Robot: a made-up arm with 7 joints.
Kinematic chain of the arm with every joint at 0, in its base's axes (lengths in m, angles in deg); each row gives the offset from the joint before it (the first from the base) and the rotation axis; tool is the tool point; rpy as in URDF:
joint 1: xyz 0 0 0.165 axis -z
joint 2: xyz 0 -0.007 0.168 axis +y
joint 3: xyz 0 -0.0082 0.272 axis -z
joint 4: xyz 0 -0.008 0.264 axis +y
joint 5: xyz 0 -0.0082 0.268 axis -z
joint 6: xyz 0 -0.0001 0.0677 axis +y
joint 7: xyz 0 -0.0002 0.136 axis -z
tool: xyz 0 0 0 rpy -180 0 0
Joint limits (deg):
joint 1: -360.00..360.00
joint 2: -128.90..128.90
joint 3: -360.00..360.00
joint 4: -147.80..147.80
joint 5: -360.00..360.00
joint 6: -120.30..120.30
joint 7: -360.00..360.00
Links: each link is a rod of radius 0.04 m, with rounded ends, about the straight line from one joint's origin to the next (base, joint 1, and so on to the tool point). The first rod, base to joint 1, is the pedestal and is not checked.
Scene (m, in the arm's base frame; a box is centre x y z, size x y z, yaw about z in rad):
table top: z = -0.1
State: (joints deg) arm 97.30 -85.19 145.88 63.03 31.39 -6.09 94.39
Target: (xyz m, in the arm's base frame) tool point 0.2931 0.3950 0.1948
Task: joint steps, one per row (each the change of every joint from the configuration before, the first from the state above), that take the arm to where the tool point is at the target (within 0.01 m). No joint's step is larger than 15 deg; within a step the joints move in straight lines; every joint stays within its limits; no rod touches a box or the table.
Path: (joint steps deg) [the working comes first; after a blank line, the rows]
Joints at the target: 129.62 -52.44 173.80 116.12 31.11 13.89 94.39
Straight joint move there: clear.

1: 8.08 8.19 6.98 13.27 -0.07 5.00 0.00
2: 8.08 8.18 6.98 13.27 -0.07 4.99 0.00
3: 8.08 8.19 6.98 13.27 -0.07 5.00 0.00
4: 8.08 8.19 6.98 13.28 -0.07 4.99 0.00

